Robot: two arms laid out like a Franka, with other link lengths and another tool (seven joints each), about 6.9 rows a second.
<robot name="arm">
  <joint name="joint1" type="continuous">
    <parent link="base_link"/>
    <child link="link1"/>
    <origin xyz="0 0 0.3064"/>
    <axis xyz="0 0 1"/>
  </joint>
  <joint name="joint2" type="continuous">
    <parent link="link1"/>
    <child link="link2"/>
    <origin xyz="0 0 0"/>
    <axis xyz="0 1 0"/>
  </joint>
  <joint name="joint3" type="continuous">
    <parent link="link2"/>
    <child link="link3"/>
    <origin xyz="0 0 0.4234"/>
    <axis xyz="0 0 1"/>
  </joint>
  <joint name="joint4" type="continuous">
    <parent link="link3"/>
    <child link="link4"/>
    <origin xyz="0.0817 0 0"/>
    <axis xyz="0 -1 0"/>
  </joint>
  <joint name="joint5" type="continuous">
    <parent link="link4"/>
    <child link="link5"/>
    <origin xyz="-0.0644 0 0.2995"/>
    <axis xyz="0 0 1"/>
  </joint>
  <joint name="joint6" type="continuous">
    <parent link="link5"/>
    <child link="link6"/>
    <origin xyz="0 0 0"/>
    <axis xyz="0 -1 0"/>
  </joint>
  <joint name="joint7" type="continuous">
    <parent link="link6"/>
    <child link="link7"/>
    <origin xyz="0.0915 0 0"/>
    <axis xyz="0 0 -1"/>
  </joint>
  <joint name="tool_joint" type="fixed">
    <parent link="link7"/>
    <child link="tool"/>
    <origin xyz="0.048 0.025 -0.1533" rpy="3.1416 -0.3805 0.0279"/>
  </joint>
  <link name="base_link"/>
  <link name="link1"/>
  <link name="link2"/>
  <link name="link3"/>
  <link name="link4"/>
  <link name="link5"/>
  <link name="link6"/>
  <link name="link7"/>
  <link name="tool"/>
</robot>
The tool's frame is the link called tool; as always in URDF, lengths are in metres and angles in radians. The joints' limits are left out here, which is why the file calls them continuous.
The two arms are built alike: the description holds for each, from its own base.
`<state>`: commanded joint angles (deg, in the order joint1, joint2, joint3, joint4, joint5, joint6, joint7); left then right.
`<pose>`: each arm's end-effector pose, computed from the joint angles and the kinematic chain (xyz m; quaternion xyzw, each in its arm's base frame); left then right.
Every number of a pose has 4 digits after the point. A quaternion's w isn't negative.
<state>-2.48 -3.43 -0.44 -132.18 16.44 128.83 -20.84 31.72 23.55 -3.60 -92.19 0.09 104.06 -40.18</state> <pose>0.4679 0.0261 0.4538 -0.9679 -0.0575 -0.2120 0.1219 0.5204 0.3419 0.4162 -0.8194 -0.5604 -0.0539 0.1081</pose>
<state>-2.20 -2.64 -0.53 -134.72 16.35 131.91 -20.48 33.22 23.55 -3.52 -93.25 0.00 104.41 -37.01</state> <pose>0.4649 0.0245 0.4358 -0.9698 -0.0516 -0.2084 0.1156 0.5109 0.3542 0.4092 -0.8276 -0.5498 -0.0492 0.1017</pose>
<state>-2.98 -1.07 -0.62 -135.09 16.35 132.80 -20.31 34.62 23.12 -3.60 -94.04 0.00 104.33 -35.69</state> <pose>0.4690 0.0163 0.4223 -0.9724 -0.0404 -0.2000 0.1129 0.5000 0.3636 0.4083 -0.8280 -0.5500 -0.0455 0.0994</pose>
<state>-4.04 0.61 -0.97 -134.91 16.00 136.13 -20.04 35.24 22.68 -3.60 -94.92 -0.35 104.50 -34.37</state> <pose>0.4817 0.0002 0.4165 -0.9712 -0.0260 -0.2150 0.0998 0.4941 0.3660 0.4070 -0.8310 -0.5465 -0.0438 0.0942</pose>
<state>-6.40 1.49 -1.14 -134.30 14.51 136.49 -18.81 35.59 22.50 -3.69 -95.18 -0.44 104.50 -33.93</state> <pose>0.4869 -0.0231 0.4131 -0.9729 -0.0046 -0.2148 0.0856 0.4916 0.3674 0.4071 -0.8317 -0.5457 -0.0432 0.0924</pose>
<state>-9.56 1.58 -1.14 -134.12 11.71 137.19 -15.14 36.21 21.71 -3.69 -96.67 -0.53 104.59 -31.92</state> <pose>0.4878 -0.0539 0.4135 -0.9737 0.0333 -0.2172 0.0597 0.4831 0.3680 0.4055 -0.8386 -0.5362 -0.0395 0.0876</pose>
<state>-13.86 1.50 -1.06 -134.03 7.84 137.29 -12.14 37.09 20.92 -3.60 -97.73 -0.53 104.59 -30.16</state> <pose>0.4823 -0.0922 0.4131 -0.9740 0.0666 -0.2145 0.0296 0.4734 0.3724 0.4067 -0.8425 -0.5307 -0.0382 0.0844</pose>
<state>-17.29 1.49 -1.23 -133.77 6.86 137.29 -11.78 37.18 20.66 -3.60 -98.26 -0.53 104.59 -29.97</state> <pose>0.4765 -0.1229 0.4145 -0.9718 0.0929 -0.2160 0.0174 0.4706 0.3715 0.4059 -0.8432 -0.5298 -0.0360 0.0840</pose>
